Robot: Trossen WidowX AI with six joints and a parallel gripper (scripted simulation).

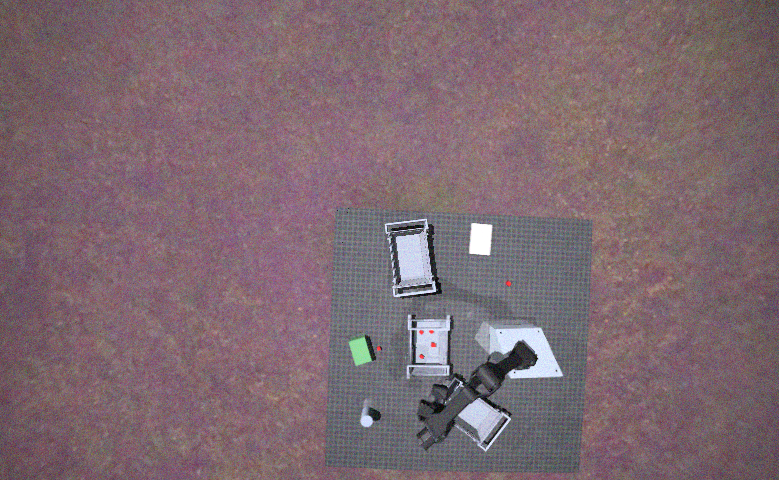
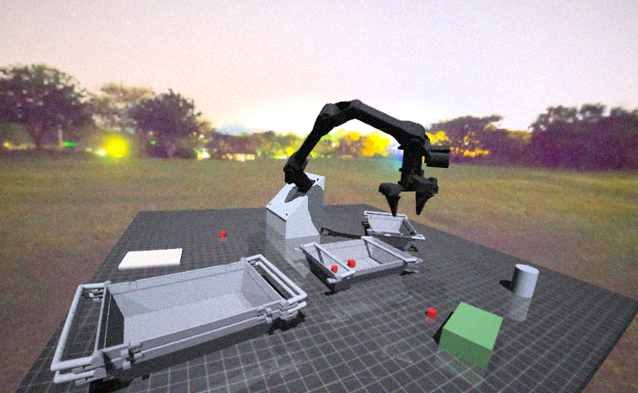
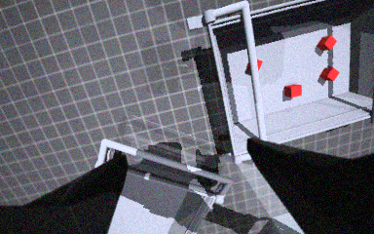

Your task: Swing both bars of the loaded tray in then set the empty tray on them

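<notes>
My gripper tip is 19 cm past the grey tray, 15 cm to the right of it and 11 cm above it. Also, from my gripper tip: grey cylinder: 31 cm ahead, 14 cm to the left, 12 cm below; then white slab: 68 cm to the right, 30 cm behind, 15 cm below; then green block: 32 cm ahead, 18 cm to the right, 13 cm below.
</notes>
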